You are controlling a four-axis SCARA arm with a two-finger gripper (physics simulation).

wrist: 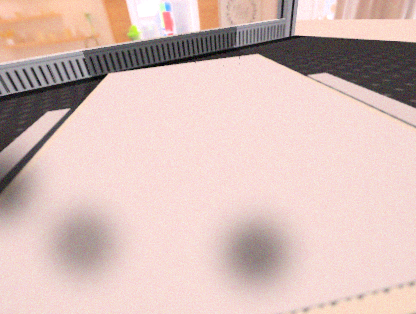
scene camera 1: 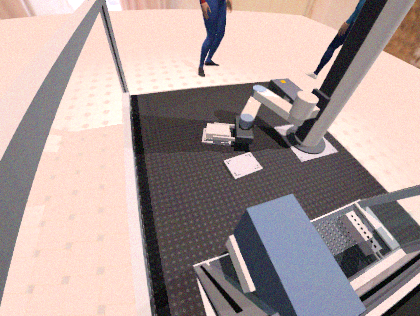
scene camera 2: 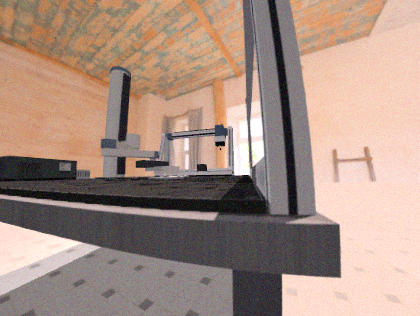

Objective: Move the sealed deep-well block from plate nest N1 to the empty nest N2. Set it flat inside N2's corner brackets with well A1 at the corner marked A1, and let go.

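Frame: origin at the arm's base, x ahead, y left, z up, level; millimetres.
Seen in the pictures: gripper, between the fingertips: (wrist: 196, 113) (scene camera 1: 213, 130) (scene camera 2: 169, 168); arm's base, origin of its link: (scene camera 1: 304, 140).
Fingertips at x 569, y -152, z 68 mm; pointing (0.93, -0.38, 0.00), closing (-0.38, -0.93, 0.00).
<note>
Offsets run from my fingertips to a thing's top centre. "spot": to the spot under its first point.
The pale sealed deep-well block @(dx -23, dy +9, dz +14 mm) (scene camera 1: 218, 130) (wrist: 200, 150) is at nest N2 @(spot: dx +52, dy +25, dz -24 mm) (scene camera 1: 204, 140), over its plate in scene camera 1. My gripper (scene camera 1: 219, 133) (wrist: 196, 113) is shut on the block, with one finger along each of two opposite sides. The block looks level. In scene camera 2 the block (scene camera 2: 167, 170) is small and low over the deck, and I cannot tell whether it touches the nest. N2's corner brackets and A1 mark are hidden or too small to tell. Nest N1 @(dx -83, dy +234, dz -37 mm) (scene camera 1: 243, 165) is bare, with dark marks at its corners.
The arm's column (scene camera 1: 345, 75) (scene camera 2: 116, 120) stands behind the gripper. A dark box (scene camera 1: 290, 90) (scene camera 2: 37, 168) lies beyond the arm. A machine with a large blue housing @(spot: dx +173, dy +689, dz +433 mm) (scene camera 1: 295, 250) stands at the front of scene camera 1. A grey frame post (scene camera 1: 114, 50) rises at the far left corner.
</note>
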